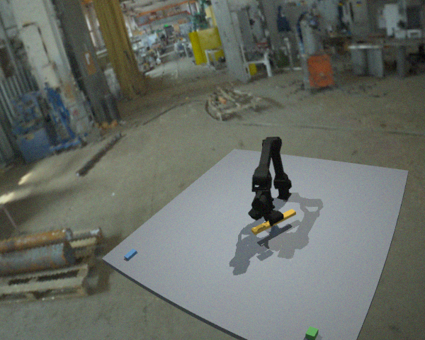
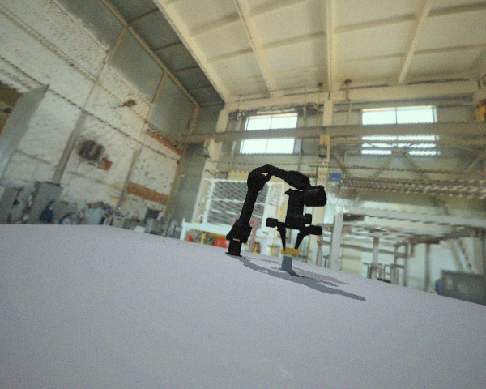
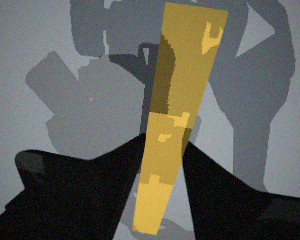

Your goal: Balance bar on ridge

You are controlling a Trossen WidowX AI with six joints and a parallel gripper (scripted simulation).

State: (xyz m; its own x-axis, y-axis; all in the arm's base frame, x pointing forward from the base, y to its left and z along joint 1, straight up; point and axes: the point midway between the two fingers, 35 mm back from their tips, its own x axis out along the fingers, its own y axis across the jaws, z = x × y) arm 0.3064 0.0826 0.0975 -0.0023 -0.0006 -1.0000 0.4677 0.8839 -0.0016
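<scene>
My gripper tip is now 2 cm past the bar and 1 cm to the right of it. From my gripper tip the other things lie so: green cube (43 cm ahead, 42 cm to the left, 5 cm below); then small blue block (43 cm ahead, 58 cm to the right, 5 cm below); then blue-grey ridge (2 cm behind, 1 cm to the left, 4 cm below).
</scene>
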